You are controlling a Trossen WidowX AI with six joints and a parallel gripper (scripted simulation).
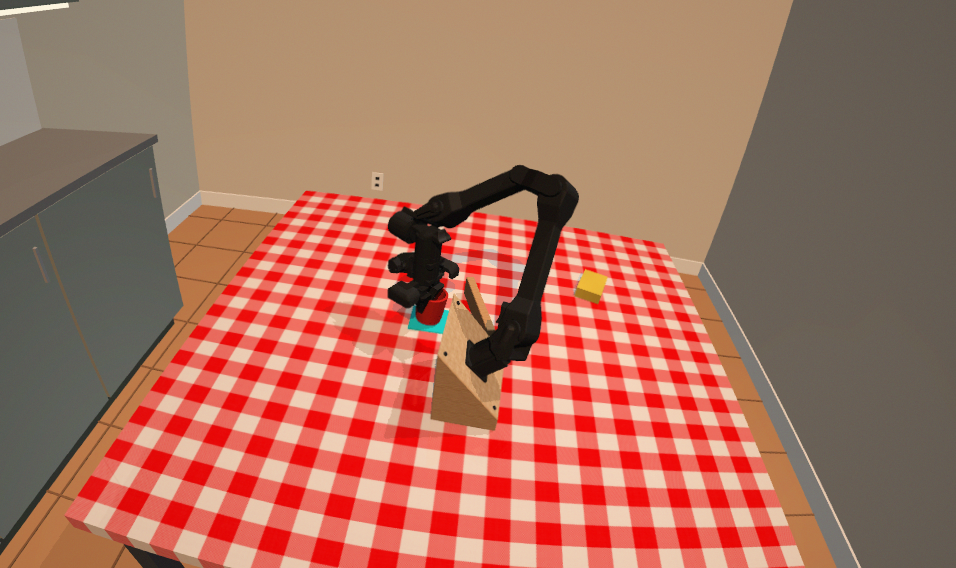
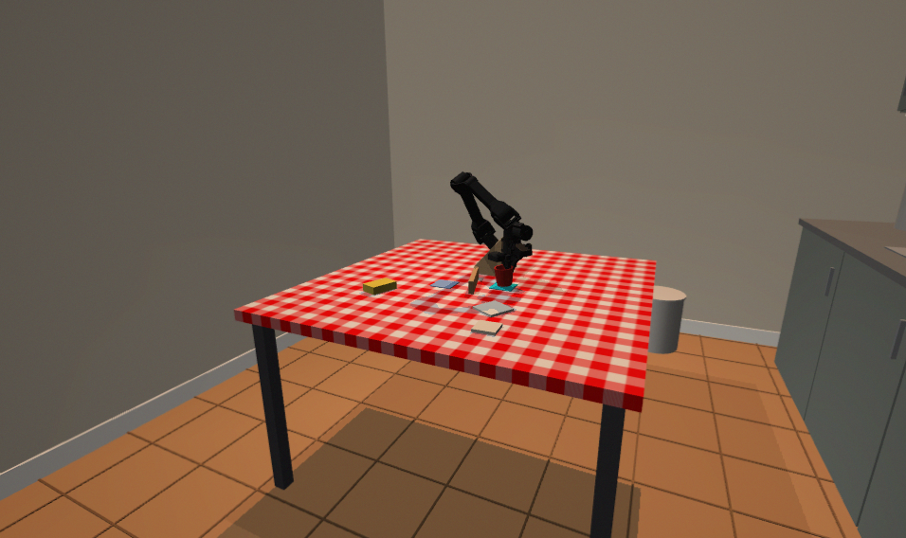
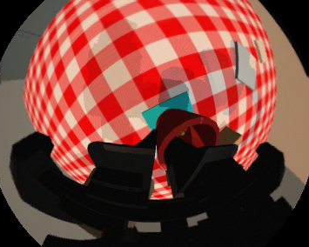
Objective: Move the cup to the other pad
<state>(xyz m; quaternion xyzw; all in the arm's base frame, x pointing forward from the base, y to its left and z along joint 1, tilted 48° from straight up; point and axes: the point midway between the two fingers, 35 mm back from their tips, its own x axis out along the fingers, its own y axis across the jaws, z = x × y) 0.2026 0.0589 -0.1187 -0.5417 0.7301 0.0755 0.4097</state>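
Now: the dark red cup 30 mm ahead of my gripper tip and 20 mm to the right of it. Also, from my gripper tip: thin wooden board (60 mm ahead, 130 mm to the right, 30 mm below); then pale blue pad (90 mm ahead, 240 mm to the right, 50 mm below); then teal pad (30 mm ahead, 20 mm to the right, 50 mm below).
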